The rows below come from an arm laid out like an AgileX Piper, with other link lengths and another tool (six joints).
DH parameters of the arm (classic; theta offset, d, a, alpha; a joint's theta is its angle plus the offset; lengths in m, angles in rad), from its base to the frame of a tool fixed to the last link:
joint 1: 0 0.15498 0 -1.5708
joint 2: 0.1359 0 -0.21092 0
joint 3: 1.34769 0 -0.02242 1.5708
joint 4: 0 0.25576 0 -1.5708
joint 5: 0 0 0 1.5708
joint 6: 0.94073 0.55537 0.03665 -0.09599
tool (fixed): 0 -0.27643 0 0
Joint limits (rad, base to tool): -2.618..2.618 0..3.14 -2.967..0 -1.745..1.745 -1.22..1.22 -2.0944..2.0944
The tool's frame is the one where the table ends.
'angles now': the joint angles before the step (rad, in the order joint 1, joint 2, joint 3, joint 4, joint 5, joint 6). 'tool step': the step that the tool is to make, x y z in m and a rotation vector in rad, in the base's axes. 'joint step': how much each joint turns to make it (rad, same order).
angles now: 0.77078, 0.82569, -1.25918, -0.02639, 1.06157, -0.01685
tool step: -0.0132, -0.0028, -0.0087, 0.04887, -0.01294, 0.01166
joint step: -0.00001, -0.12434, 0.13506, 0.02640, -0.05401, 0.00395
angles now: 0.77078, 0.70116, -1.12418, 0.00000, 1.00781, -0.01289
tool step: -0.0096, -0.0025, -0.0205, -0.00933, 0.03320, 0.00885
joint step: 0.00068, -0.04988, 0.08142, 0.01797, -0.00124, 0.00071
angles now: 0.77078, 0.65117, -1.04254, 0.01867, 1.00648, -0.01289
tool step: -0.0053, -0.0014, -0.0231, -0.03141, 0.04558, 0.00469
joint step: -0.00025, -0.00665, 0.05460, 0.01059, 0.00665, -0.00027
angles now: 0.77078, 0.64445, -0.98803, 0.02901, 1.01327, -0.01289
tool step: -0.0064, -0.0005, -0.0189, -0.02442, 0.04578, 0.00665
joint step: -0.00082, 0.00011, 0.03989, 0.01660, 0.00990, -0.00087
